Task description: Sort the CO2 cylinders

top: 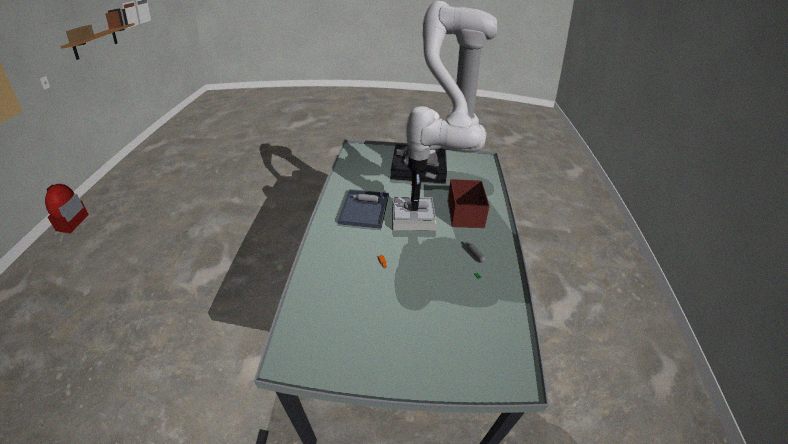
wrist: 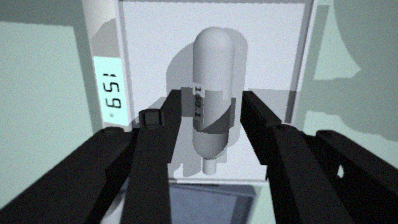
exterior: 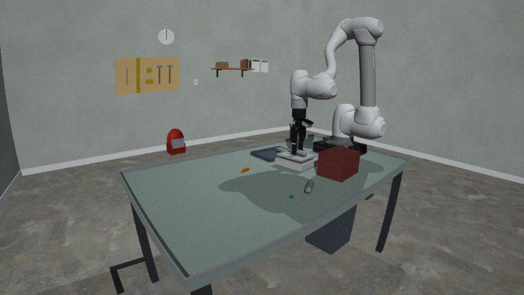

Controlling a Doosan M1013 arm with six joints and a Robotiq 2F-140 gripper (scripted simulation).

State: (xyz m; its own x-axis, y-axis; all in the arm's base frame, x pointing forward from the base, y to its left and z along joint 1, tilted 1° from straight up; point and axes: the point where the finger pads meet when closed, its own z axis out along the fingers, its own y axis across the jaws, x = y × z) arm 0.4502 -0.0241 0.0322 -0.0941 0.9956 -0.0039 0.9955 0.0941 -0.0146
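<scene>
My hand is 50 mm above the white scale plate. The rest, counted from my hand: blue-grey tray 220 mm to the right, 100 mm below, 40 mm behind; white scale 70 mm below, 10 mm behind; red scrap bin 240 mm to the left, 70 mm below, 70 mm behind.
</scene>
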